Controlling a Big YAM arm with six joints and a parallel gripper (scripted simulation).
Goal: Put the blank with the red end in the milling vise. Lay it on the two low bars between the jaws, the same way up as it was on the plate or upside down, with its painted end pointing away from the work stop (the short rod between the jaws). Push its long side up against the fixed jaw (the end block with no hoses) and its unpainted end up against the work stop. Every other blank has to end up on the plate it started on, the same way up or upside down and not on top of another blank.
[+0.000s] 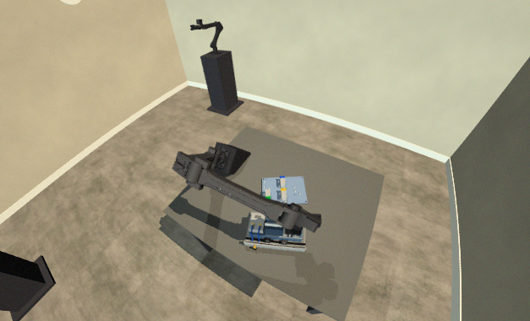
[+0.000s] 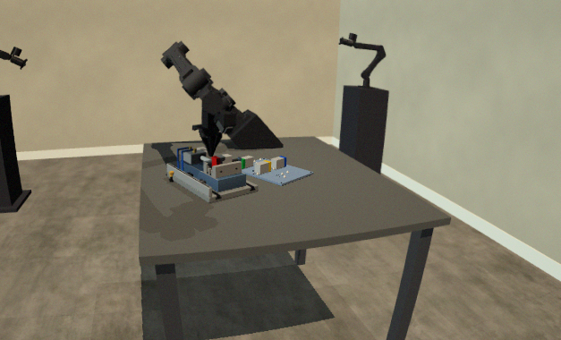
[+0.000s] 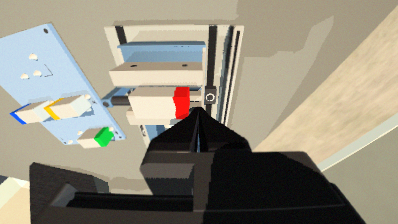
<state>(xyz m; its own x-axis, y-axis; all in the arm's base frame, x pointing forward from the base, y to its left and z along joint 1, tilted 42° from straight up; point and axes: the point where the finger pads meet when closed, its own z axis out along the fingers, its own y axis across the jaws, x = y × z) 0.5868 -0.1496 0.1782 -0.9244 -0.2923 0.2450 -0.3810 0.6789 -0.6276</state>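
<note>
My hand is 4 cm to the right of the grey bar with red end, 3 cm above it and 2 cm past it. Round my hand: fixed jaw 5 cm to the left, 5 cm below, 1 cm ahead; moving jaw 5 cm below, 5 cm behind, 3 cm to the left; work stop rod 8 cm to the left, 4 cm below, 4 cm behind.
</note>
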